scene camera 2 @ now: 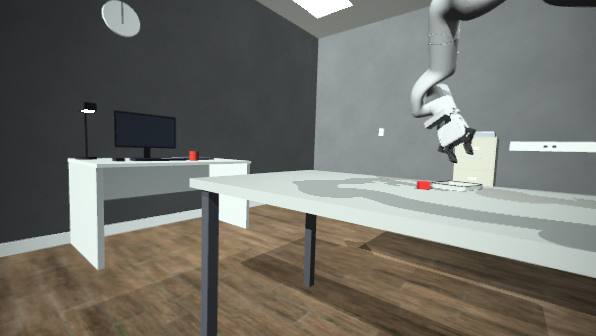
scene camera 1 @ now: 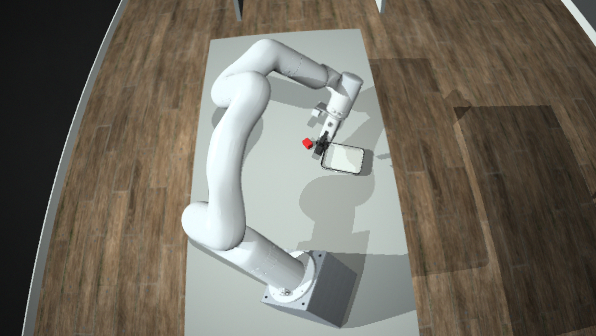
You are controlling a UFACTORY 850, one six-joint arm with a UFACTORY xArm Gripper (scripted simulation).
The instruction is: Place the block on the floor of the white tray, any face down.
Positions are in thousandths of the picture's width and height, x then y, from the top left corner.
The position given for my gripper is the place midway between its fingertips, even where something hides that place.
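You'd see my gripper (scene camera 2: 776, 472) here, and there's a white tray (scene camera 1: 571, 472) as well.
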